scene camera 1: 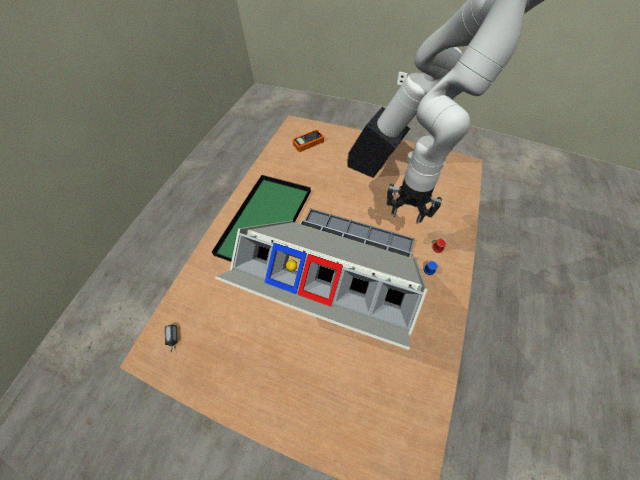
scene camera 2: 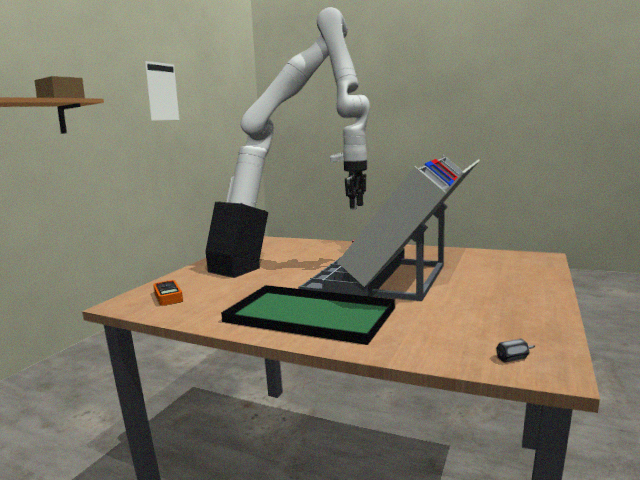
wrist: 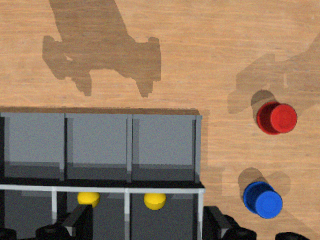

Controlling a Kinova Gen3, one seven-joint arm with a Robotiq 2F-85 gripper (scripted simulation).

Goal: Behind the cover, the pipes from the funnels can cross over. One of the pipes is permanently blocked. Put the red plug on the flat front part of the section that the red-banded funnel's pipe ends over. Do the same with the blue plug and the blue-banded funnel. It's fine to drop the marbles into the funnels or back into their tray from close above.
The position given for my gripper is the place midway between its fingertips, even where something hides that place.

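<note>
I see a green tray [scene camera 2: 313, 313], and I see the tray [scene camera 1: 271, 200] from another place as well. In the wrist view the green tray is out of frame. As for my gripper [scene camera 1: 406, 217], it is in sight too, and the wrist view shows my gripper [wrist: 147, 223] as well, while scene camera 2 gives me the gripper [scene camera 2: 356, 207] again.
</note>
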